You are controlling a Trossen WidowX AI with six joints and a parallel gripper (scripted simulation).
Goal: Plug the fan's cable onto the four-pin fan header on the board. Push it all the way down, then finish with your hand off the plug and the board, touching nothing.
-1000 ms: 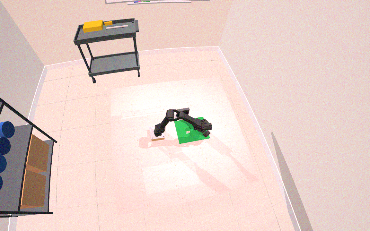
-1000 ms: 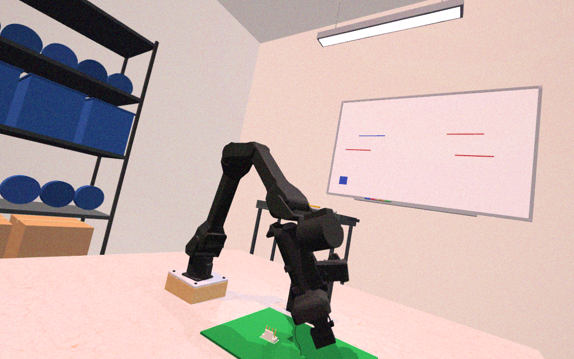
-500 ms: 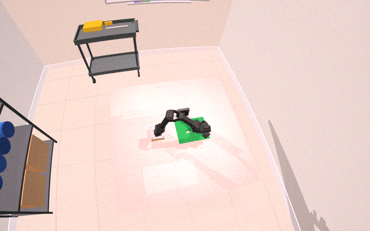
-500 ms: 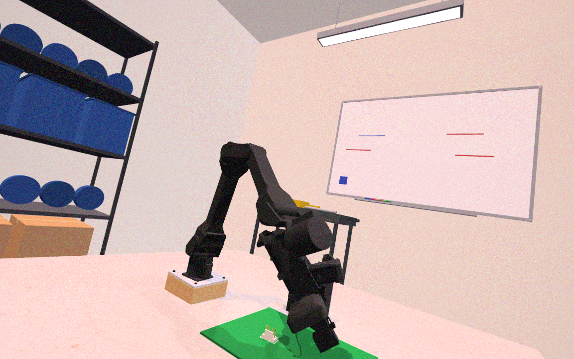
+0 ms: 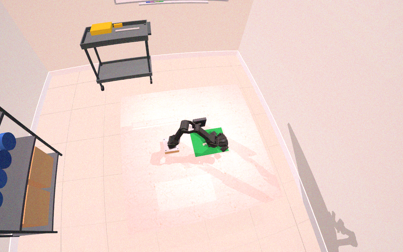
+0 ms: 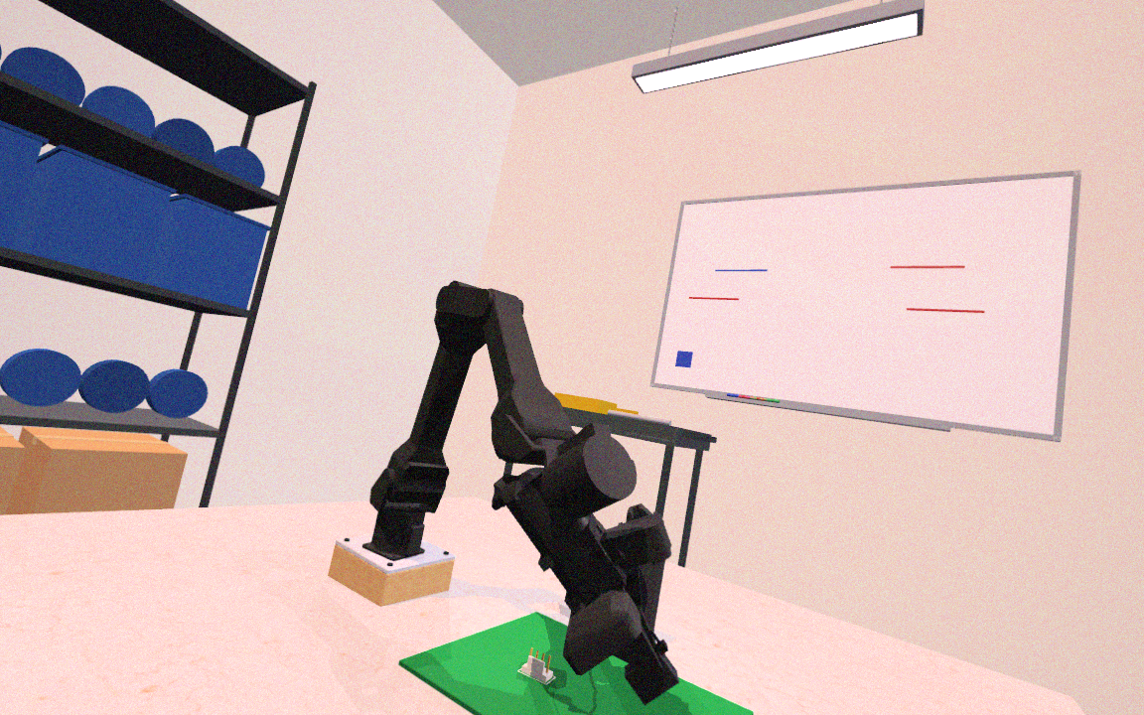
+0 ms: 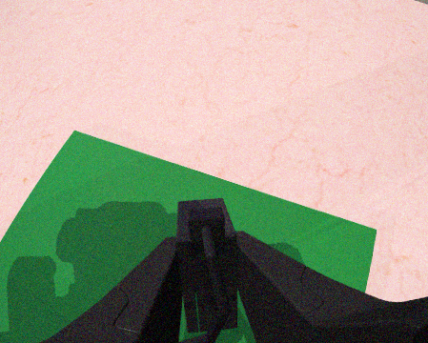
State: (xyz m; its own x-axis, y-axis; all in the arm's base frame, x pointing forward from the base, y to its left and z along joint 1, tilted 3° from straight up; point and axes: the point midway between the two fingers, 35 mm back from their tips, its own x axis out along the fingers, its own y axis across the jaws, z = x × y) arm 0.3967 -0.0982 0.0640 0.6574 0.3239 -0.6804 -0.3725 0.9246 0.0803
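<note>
My gripper tip is 9 cm past the green board, 9 cm above it and 5 cm to the right of it. From my gripper tip the other things lie so: fan 22 cm to the left, 13 cm behind, 2 cm below; dark plug 1 cm below.
</note>
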